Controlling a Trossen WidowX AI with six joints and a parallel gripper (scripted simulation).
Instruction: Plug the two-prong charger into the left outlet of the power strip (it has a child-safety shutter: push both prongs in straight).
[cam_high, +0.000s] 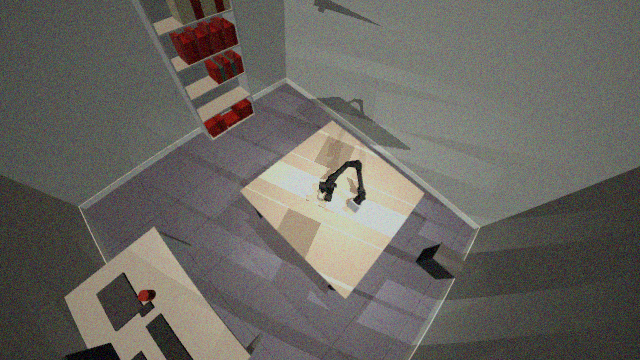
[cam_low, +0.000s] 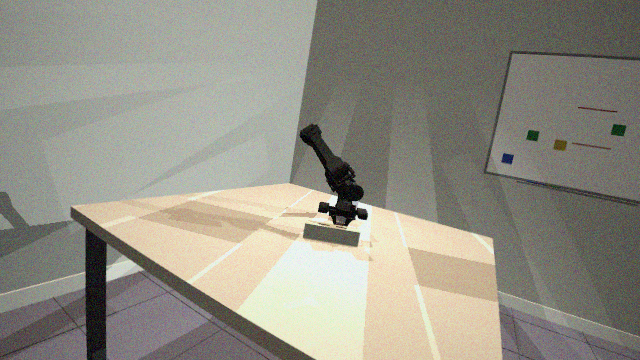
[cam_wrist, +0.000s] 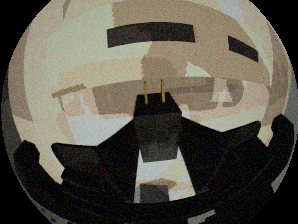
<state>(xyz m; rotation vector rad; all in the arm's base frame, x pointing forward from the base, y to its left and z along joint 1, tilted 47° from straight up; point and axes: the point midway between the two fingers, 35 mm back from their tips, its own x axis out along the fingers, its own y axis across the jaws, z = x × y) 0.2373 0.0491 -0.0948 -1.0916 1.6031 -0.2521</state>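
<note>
The dark two-prong charger lies 1 cm to the left of my gripper tip, 1 cm ahead of it and 1 cm above it.
</note>
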